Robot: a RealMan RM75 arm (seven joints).
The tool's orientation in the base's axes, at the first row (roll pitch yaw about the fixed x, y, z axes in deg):
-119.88, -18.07, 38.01
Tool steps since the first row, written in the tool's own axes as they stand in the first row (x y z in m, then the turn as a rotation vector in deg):
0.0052, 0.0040, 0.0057, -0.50, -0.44, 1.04
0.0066, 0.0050, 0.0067, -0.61, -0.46, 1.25
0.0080, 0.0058, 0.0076, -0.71, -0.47, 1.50
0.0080, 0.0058, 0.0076, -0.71, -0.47, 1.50
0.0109, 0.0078, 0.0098, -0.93, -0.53, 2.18
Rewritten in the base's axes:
0.0036, 0.0066, -0.0044, -1.03, 0.62, -0.28
0.0048, 0.0079, -0.0052, -1.21, 0.72, -0.40
0.0059, 0.0093, -0.0059, -1.39, 0.86, -0.54
0.0059, 0.0093, -0.0059, -1.39, 0.86, -0.54
0.0082, 0.0122, -0.0077, -1.87, 1.27, -0.88

